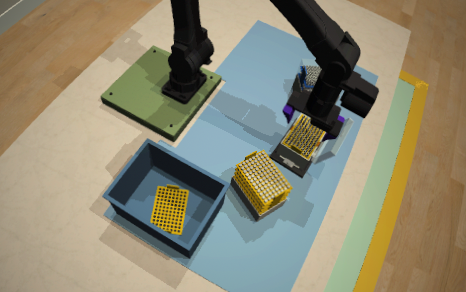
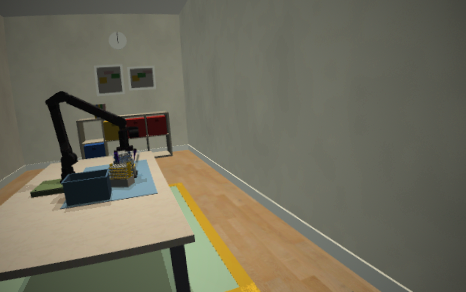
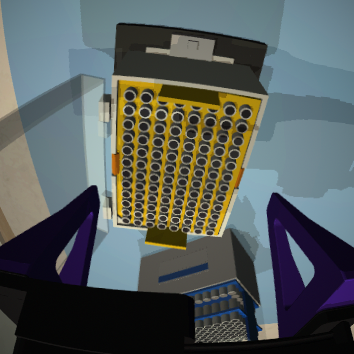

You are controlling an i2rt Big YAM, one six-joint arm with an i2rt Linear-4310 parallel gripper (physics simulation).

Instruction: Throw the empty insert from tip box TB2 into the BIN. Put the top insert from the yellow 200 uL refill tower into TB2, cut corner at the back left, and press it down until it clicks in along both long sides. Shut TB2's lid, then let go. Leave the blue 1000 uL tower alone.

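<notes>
Tip box TB2 [image 1: 289,161] [image 3: 187,71] stands open, its clear lid [image 1: 340,141] [image 3: 95,145] swung out at the hinge side. A yellow insert full of tips [image 1: 304,136] [image 3: 175,145] lies inside its rim, with orange catches at both long sides; whether they are clicked in I cannot tell. My gripper [image 1: 311,122] [image 2: 125,154] [image 3: 184,197] is open and empty above TB2's far end, fingers apart from the box. The empty yellow insert [image 1: 170,210] lies in the bin [image 1: 187,172] [image 2: 87,190]. The yellow refill tower [image 1: 262,180] [image 2: 121,172] stands between bin and TB2.
The blue 1000 uL tower [image 1: 311,77] [image 3: 220,315] stands just beyond TB2, close to the gripper. The arm's green base plate [image 1: 135,95] [image 2: 46,188] is at the left behind the bin. The objects stand on a blue mat [image 1: 250,255] [image 2: 142,192] on the table.
</notes>
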